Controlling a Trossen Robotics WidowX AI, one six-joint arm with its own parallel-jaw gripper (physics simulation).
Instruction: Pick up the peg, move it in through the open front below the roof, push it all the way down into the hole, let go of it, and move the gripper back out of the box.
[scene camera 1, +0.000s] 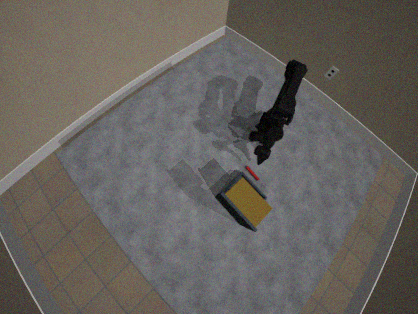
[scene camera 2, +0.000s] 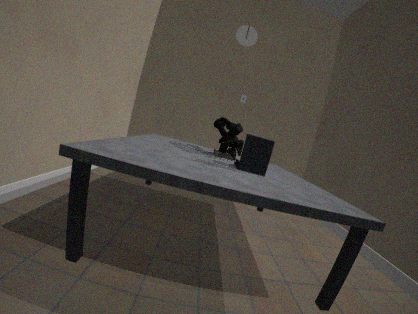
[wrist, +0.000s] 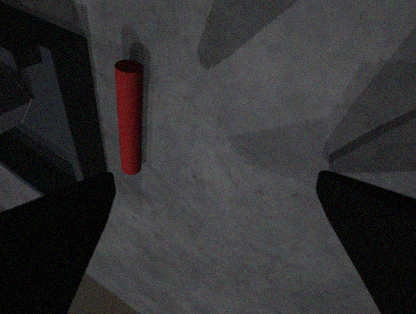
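Where they show: gripper, fingertip midpoint: (scene camera 1: 260, 159) (scene camera 2: 237, 158) (wrist: 217, 181); arm's base, origin of the base link: (scene camera 1: 263, 127) (scene camera 2: 222, 152).
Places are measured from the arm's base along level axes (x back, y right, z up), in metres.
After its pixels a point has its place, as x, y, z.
The red peg (scene camera 1: 252, 173) @[-0.199, -0.142, -0.020] (wrist: 129, 117) @[-0.193, -0.130, -0.021] lies on the table beside the box. The box (scene camera 1: 236, 213) @[-0.399, -0.204, 0.137] (scene camera 2: 257, 155) @[-0.399, -0.205, 0.070] (wrist: 80, 107) @[-0.233, -0.146, -0.020] is dark, with a yellow roof (scene camera 1: 248, 201) @[-0.350, -0.194, 0.169]; part of its frame shows at the left of the wrist view. A grey block (wrist: 12, 97) @[-0.302, -0.172, -0.012] shows inside it, cut off by the view's edge; its hole cannot be made out. My gripper (scene camera 1: 260, 161) @[-0.129, -0.116, -0.003] (wrist: 217, 181) @[-0.129, -0.116, -0.003] is open and empty, near the peg on the side away from the box. In the wrist view the peg is ahead of the fingers, towards the left one, not between them.
The box stands upright on the grey table (scene camera 1: 150, 160) @[-0.549, 0.199, -0.033] (scene camera 2: 165, 165) @[-0.783, 0.169, -0.033]. The arm (scene camera 1: 285, 102) @[-0.023, -0.012, 0.234] (scene camera 2: 229, 132) @[-0.077, -0.016, 0.157] reaches in from the back right in scene camera 1. Arm and box shadows fall on the table. A table edge shows at the lower left of the wrist view.
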